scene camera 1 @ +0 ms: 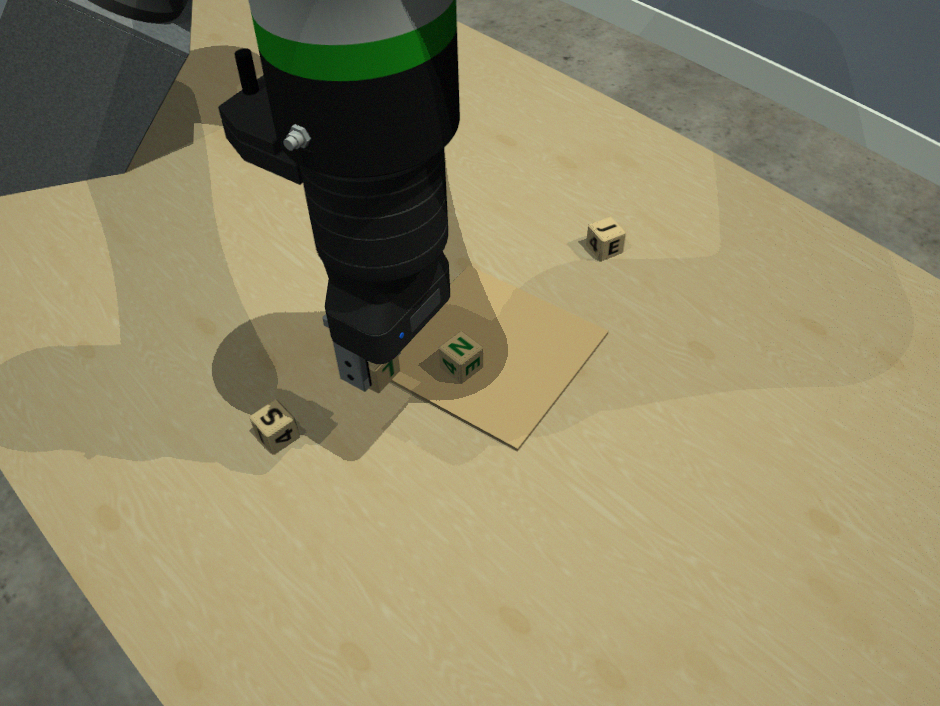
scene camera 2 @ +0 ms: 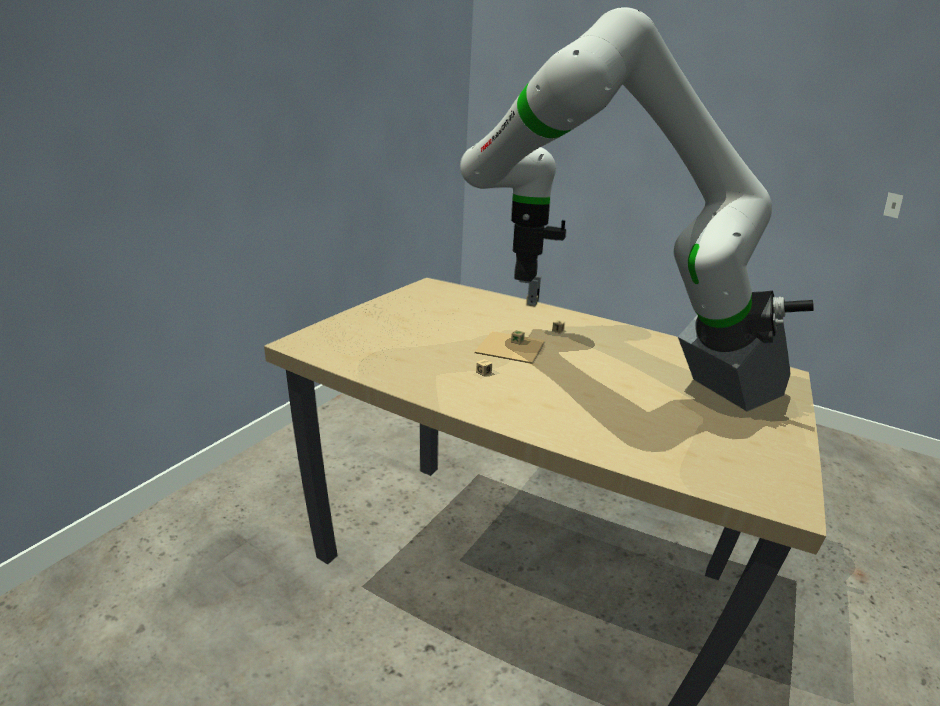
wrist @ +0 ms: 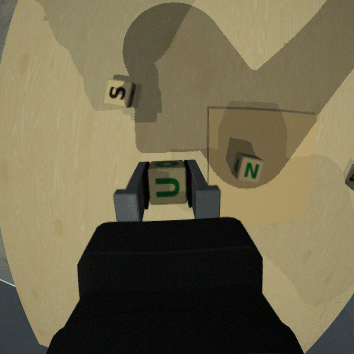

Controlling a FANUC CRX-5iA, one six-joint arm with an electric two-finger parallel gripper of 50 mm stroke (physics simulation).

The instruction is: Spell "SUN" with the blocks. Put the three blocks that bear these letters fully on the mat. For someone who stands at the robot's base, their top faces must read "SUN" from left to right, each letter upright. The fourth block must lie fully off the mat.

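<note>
My gripper (scene camera 1: 367, 372) (scene camera 2: 533, 292) (wrist: 166, 174) is shut on the U block (scene camera 1: 384, 374) (wrist: 167, 190), holding it above the table beside the mat (scene camera 1: 550, 357) (scene camera 2: 493, 351) (wrist: 280, 205). Its green U opens left in the wrist view. The N block (scene camera 1: 461, 357) (scene camera 2: 517, 336) (wrist: 250, 170) stands on the mat, slightly turned, toward the base viewer's right side. The S block (scene camera 1: 274, 427) (scene camera 2: 558, 326) (wrist: 119, 92) lies off the mat, with its S sideways in the wrist view. The J block (scene camera 1: 605, 238) (scene camera 2: 484, 368) lies off the mat on the opposite side.
The robot base (scene camera 1: 83, 91) (scene camera 2: 737, 364) stands at one end of the wooden table (scene camera 1: 607, 547) (scene camera 2: 395, 387). The arm casts shadows over the mat and the tabletop. The N block stands close to the held block's side of the mat.
</note>
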